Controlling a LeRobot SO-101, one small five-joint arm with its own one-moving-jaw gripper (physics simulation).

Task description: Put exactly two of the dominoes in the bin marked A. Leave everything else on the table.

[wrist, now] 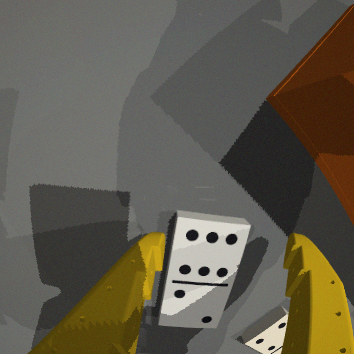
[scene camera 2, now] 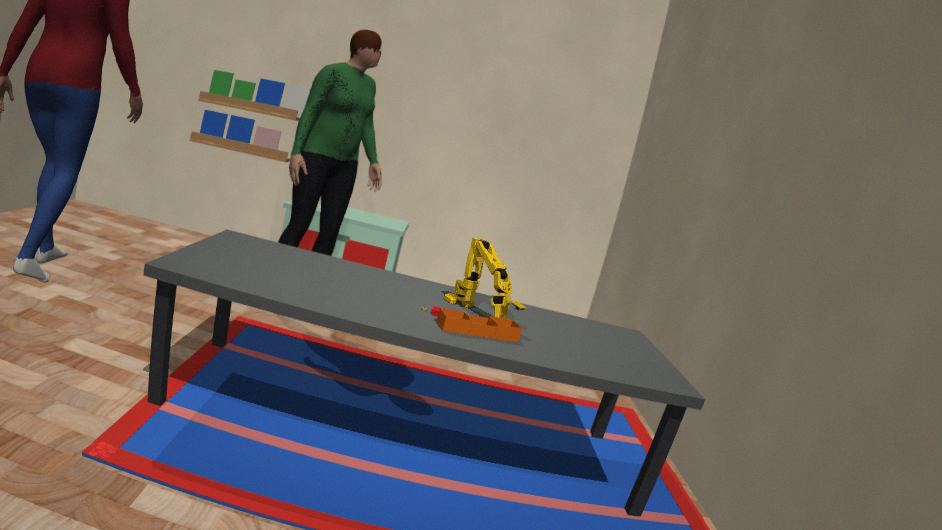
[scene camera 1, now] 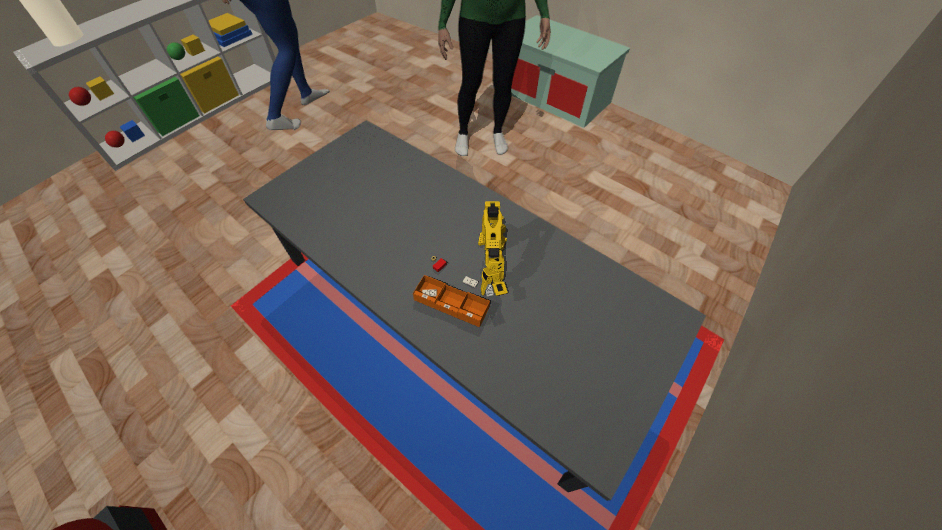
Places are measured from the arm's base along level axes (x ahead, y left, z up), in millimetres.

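Pixels of known places: hand, tool point: (wrist: 163, 246) (scene camera 1: 494, 291); arm's base, link origin: (scene camera 2: 458, 303).
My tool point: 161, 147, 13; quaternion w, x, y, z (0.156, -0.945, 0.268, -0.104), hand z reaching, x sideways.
Ahead of a thing's pixels: the offset from my tool point to its top centre, as dx, dy, dz. "pt": to the spot under its first point. Level surfaces: height alone.
My gripper (scene camera 1: 494, 290) (scene camera 2: 511, 310) (wrist: 227, 239) is open, with a V-shaped gap between its jaws. A white domino @[+1, -23, -6] (wrist: 205, 272) with six and two dots lies on the table in that gap, near the left jaw and touched by neither. A second domino @[+17, -94, -6] (scene camera 1: 469, 281) (wrist: 265, 334) lies to the left of the gripper in scene camera 1, partly hidden by the right jaw in the wrist view. An orange bin row @[pt +105, +35, -12] (scene camera 1: 484, 319) (scene camera 2: 477, 327) (wrist: 320, 120) has three compartments. White dominoes @[+149, -174, +1] (scene camera 1: 429, 292) lie in its left compartment; their number is unclear. The letters on its labels are too small to read.
A red block @[+34, -226, +5] (scene camera 1: 439, 264) (scene camera 2: 435, 311) and a small brass-coloured ring @[+25, -266, -4] (scene camera 1: 433, 257) (scene camera 2: 424, 308) lie left of the dominoes on the grey table @[dz -13] (scene camera 1: 368, 191) (scene camera 2: 276, 283). The bin row's near corner stands close to the gripper.
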